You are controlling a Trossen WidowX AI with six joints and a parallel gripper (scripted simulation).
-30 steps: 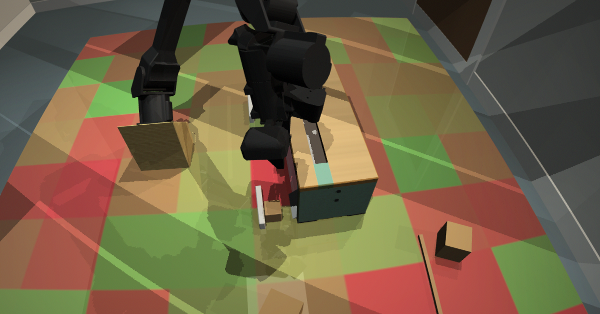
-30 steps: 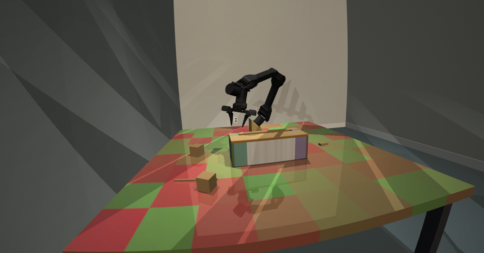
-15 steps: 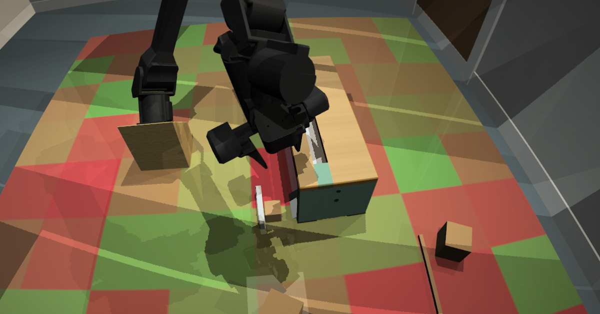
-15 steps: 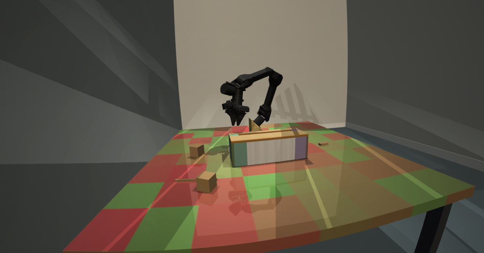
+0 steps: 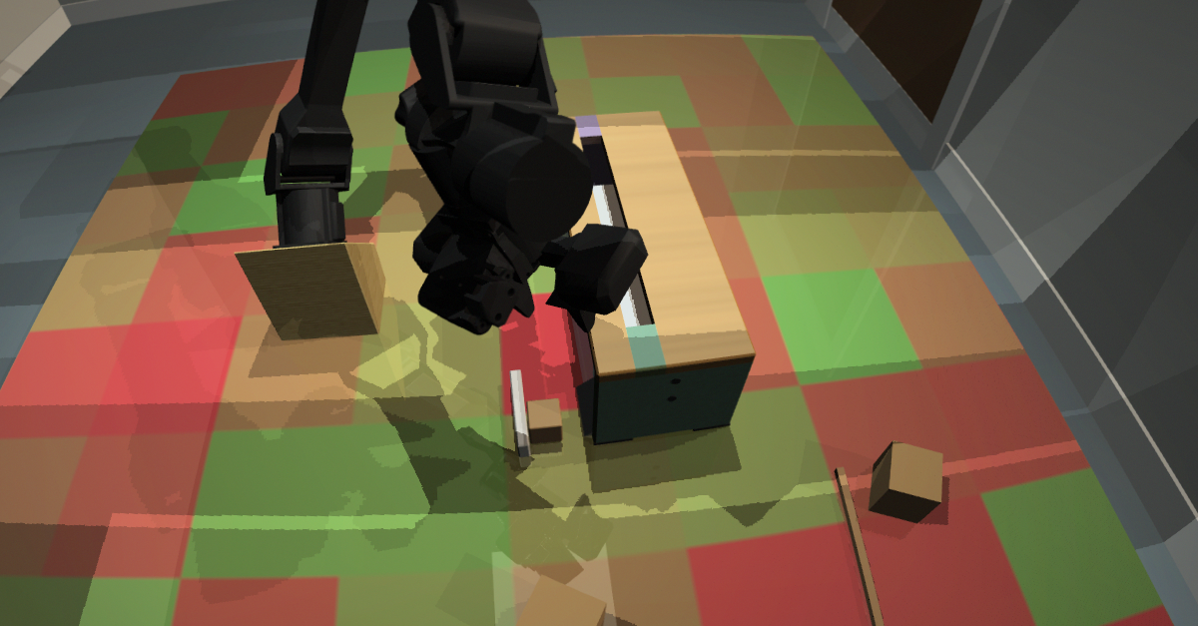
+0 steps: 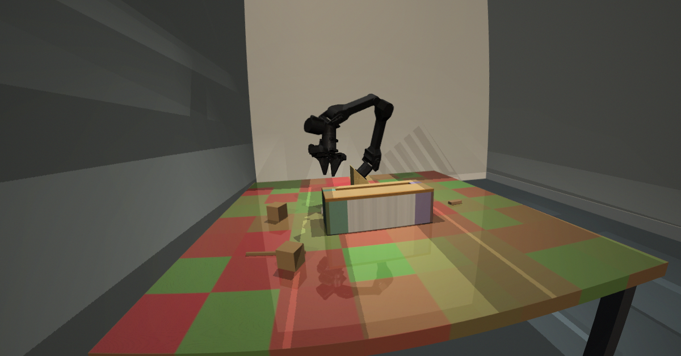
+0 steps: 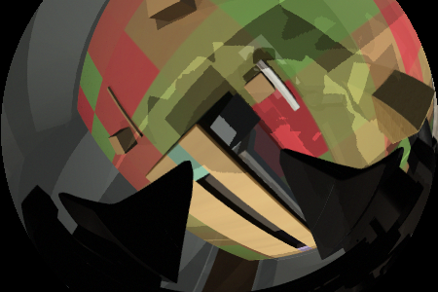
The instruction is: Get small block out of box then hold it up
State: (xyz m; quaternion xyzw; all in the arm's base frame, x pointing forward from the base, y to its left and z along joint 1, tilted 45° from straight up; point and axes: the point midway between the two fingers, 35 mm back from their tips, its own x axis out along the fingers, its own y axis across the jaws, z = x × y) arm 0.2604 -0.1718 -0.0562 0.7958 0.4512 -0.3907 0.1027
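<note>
Now: gripper tip 15 cm above the tan block, 2 cm past it and 1 cm to the left of it. Round my gripper tip: thin stick (27 cm ahead, 17 cm to the right, 16 cm below).
</note>
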